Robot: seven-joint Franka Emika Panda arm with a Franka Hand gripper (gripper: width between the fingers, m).
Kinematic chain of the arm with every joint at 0, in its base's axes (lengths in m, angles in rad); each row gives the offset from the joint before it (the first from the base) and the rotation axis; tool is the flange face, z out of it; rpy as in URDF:
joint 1: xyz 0 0 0.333 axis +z
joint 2: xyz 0 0 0 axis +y
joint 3: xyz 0 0 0.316 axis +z
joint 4: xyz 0.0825 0 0 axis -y
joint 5: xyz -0.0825 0 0.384 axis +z
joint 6: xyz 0 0 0 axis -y
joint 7: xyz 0.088 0 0 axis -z
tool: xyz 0 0 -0.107 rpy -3.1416 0 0
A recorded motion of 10 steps. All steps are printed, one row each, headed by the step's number.
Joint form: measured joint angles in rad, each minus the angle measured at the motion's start. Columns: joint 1, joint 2, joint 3, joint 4, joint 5, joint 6, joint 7.
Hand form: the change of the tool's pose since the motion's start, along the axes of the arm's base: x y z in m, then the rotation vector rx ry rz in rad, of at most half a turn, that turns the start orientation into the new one. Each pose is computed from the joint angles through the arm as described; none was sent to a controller.
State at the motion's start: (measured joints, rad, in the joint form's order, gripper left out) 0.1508 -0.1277 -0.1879 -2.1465 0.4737 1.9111 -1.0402
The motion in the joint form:
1: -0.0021 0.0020 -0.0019 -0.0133 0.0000 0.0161 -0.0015
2: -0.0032 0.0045 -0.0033 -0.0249 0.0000 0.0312 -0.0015
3: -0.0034 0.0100 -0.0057 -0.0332 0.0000 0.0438 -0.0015
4: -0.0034 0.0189 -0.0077 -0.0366 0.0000 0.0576 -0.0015
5: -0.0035 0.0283 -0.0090 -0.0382 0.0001 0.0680 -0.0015
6: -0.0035 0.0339 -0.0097 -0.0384 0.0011 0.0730 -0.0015
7: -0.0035 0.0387 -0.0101 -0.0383 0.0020 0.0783 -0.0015
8: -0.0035 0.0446 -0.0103 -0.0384 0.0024 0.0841 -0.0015
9: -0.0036 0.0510 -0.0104 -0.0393 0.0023 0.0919 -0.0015
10: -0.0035 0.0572 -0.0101 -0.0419 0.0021 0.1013 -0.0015
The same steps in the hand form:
1: -0.0007 -0.0027 -0.0061 -0.0033 0.0006 -0.0093
2: -0.0012 -0.0046 -0.0118 -0.0067 0.0015 -0.0179
3: -0.0010 -0.0065 -0.0175 -0.0100 0.0043 -0.0256
4: 0.0006 -0.0082 -0.0227 -0.0145 0.0045 -0.0334
5: 0.0023 -0.0094 -0.0274 -0.0184 0.0064 -0.0391
6: 0.0033 -0.0099 -0.0300 -0.0196 0.0077 -0.0423
7: 0.0043 -0.0103 -0.0320 -0.0209 0.0078 -0.0454
8: 0.0055 -0.0107 -0.0347 -0.0230 0.0086 -0.0482
9: 0.0066 -0.0112 -0.0378 -0.0262 0.0090 -0.0515
10: 0.0075 -0.0115 -0.0415 -0.0298 0.0095 -0.0548

